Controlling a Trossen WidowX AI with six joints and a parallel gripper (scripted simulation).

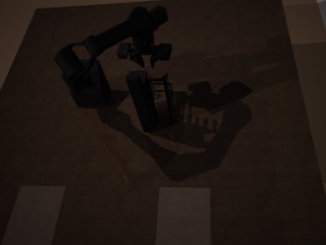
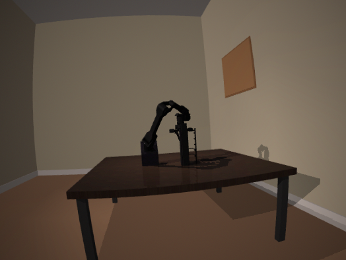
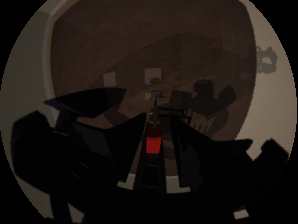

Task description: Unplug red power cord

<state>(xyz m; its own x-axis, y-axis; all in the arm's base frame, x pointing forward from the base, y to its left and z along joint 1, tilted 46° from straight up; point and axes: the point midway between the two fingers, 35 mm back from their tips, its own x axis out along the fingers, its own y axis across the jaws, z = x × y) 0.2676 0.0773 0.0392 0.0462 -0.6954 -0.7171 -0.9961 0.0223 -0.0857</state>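
My gripper tip is now 70 mm to the left of the red plug and 10 mm above it. Round my gripper tip: thin ladder-like frame (130 mm to the right, 80 mm ahead, 40 mm below).
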